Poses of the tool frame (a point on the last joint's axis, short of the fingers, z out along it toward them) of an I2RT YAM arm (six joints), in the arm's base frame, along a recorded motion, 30 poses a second.
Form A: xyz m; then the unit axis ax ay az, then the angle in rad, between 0 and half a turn.
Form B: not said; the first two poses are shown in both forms.
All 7 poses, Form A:
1: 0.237 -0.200 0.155 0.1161 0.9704 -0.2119 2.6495
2: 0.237 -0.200 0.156 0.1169 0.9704 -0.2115 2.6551
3: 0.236 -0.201 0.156 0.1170 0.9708 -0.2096 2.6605
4: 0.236 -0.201 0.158 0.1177 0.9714 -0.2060 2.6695
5: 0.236 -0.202 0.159 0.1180 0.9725 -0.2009 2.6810
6: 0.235 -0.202 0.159 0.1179 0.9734 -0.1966 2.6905
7: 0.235 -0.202 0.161 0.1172 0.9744 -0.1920 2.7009
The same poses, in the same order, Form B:
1: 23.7 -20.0 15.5 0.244 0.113 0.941 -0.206
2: 23.7 -20.0 15.6 0.241 0.113 0.942 -0.205
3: 23.6 -20.1 15.6 0.238 0.114 0.943 -0.204
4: 23.6 -20.1 15.8 0.234 0.114 0.945 -0.200
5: 23.6 -20.2 15.9 0.228 0.115 0.947 -0.196
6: 23.5 -20.2 15.9 0.224 0.115 0.949 -0.192
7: 23.5 -20.2 16.1 0.219 0.114 0.951 -0.187
